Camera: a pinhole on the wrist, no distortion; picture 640 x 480 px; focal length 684.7 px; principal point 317.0 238.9 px. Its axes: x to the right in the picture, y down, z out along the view. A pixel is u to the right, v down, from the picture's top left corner.
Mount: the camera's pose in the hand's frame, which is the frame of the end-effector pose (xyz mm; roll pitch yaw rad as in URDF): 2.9 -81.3 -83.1 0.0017 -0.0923 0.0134
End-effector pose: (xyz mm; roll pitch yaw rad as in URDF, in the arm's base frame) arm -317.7 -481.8 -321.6 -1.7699 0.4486 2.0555
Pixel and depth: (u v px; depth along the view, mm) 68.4 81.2 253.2
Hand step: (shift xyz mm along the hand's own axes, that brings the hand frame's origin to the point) -111.2 -141.6 160.4
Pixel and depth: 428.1 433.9 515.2
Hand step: 36.7 65.0 437.9
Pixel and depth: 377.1 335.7 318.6
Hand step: 0.8 -36.8 236.8
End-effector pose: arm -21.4 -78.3 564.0 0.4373 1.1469 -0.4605
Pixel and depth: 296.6 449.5 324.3
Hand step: -38.0 17.4 239.1
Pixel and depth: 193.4 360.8 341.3
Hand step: -90.7 -22.4 251.2
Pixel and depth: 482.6 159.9 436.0
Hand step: 68.4 -131.5 360.7
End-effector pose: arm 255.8 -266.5 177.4 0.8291 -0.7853 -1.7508
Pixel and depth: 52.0 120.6 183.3
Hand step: -84.2 -114.5 92.8
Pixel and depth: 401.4 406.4 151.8
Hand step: 7.0 -44.4 69.8
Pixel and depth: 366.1 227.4 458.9
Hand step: -6.5 -89.9 376.9
